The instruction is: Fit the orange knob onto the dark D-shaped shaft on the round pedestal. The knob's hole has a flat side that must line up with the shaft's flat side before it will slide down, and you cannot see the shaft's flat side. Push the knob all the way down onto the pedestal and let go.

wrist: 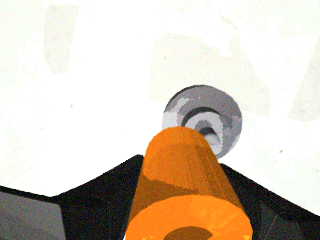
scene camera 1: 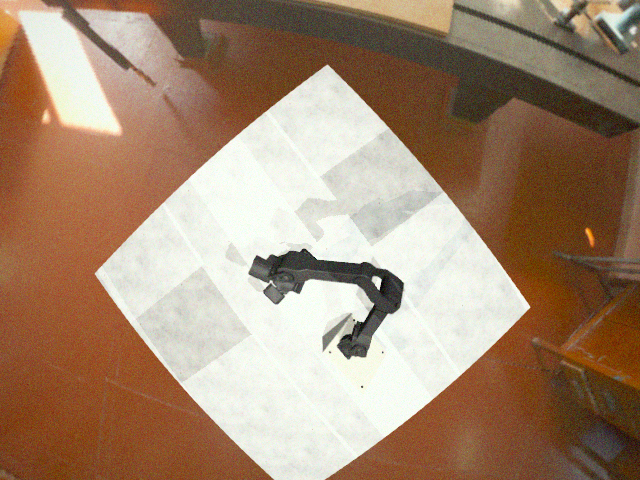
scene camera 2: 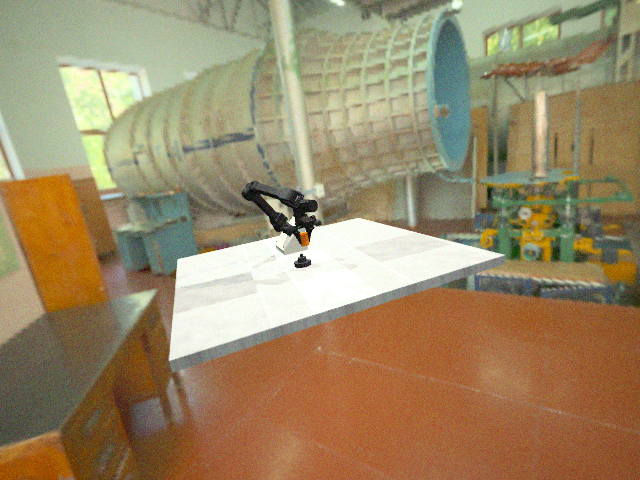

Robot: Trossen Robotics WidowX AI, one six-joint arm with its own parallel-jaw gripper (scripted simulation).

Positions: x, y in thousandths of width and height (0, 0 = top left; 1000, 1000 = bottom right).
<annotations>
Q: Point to an orange knob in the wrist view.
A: At 567, 760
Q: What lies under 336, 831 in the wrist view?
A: My gripper.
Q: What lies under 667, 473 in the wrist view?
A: A pedestal.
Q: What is my gripper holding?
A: An orange knob.
</annotations>
